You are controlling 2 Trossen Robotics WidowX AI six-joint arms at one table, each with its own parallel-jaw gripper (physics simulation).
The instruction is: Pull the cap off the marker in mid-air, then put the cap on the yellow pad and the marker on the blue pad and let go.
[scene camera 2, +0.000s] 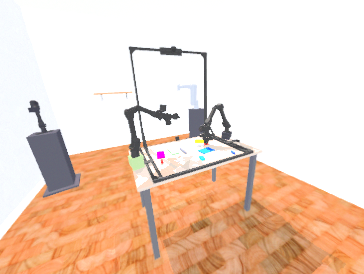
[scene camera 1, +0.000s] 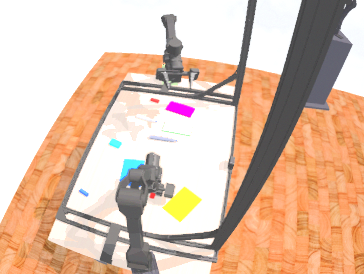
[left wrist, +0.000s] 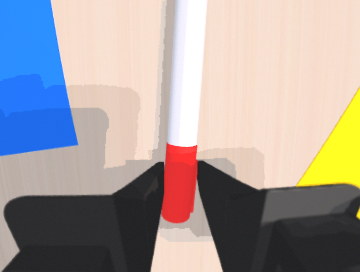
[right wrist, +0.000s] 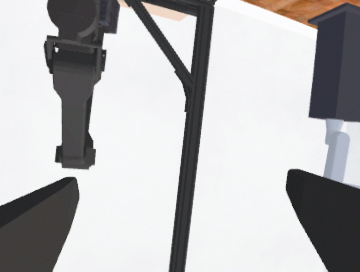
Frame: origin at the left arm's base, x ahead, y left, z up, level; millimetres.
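Seen in the pictures: left gripper, fingertip midpoint: [scene camera 2: 205,144] [scene camera 1: 154,192] [left wrist: 180,167]; right gripper, fingertip midpoint: [scene camera 1: 179,89] [right wrist: 183,183]; left arm's base, link origin: [scene camera 2: 226,131] [scene camera 1: 142,264]; right arm's base, link origin: [scene camera 2: 135,155] [scene camera 1: 169,68].
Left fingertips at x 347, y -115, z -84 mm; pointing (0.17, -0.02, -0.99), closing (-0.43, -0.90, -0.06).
Pixels of each thing's top centre, then the offset from my left fingertips to it.
- red cap, top centre: [left wrist: 179,187] [scene camera 1: 153,192] dx -6, dy +3, dz +16 mm
- marker's white barrel, top centre: [left wrist: 184,107] dx +34, dy -20, dz +15 mm
- blue pad, top centre: [scene camera 1: 131,172] dx +133, dy +82, dz -3 mm
- yellow pad, top centre: [scene camera 1: 182,203] dx -86, dy -110, dz -3 mm
- magenta pad, top centre: [scene camera 1: 180,108] dx +476, dy -249, dz +5 mm
- lavender pen, top centre: [scene camera 1: 163,137] dx +285, dy -110, dz +15 mm
- pale pen, top centre: [scene camera 1: 146,117] dx +449, dy -51, dz +13 mm
- cyan block, top centre: [scene camera 1: 115,142] dx +322, dy +144, dz +12 mm
- small blue block, top centre: [scene camera 1: 83,191] dx +63, dy +340, dz +17 mm
- small red block, top centre: [scene camera 1: 154,99] dx +580, dy -121, dz +17 mm
My left gripper [left wrist: 180,167] is shut on the red cap [left wrist: 177,202] [scene camera 1: 152,196] of the marker, one finger on each side. The marker's white barrel [left wrist: 187,75] runs up from the cap in the left wrist view, with its shadow close beside it; whether it touches the table I cannot tell. The cap is on the barrel. The blue pad [left wrist: 30,40] [scene camera 1: 132,164] lies left of the marker, the yellow pad [left wrist: 342,160] [scene camera 1: 182,204] right of it. My right gripper [scene camera 1: 179,84] [scene camera 2: 176,117] is open and empty, raised at the far end of the table in scene camera 1.
In scene camera 1, a magenta pad [scene camera 1: 180,109], a lavender pen [scene camera 1: 163,139], a pale pen [scene camera 1: 146,119], a cyan block [scene camera 1: 115,143], a small blue block [scene camera 1: 83,192] and a small red block [scene camera 1: 154,100] lie on the table. Dark frame bars [scene camera 1: 243,55] edge the table and rise above it.
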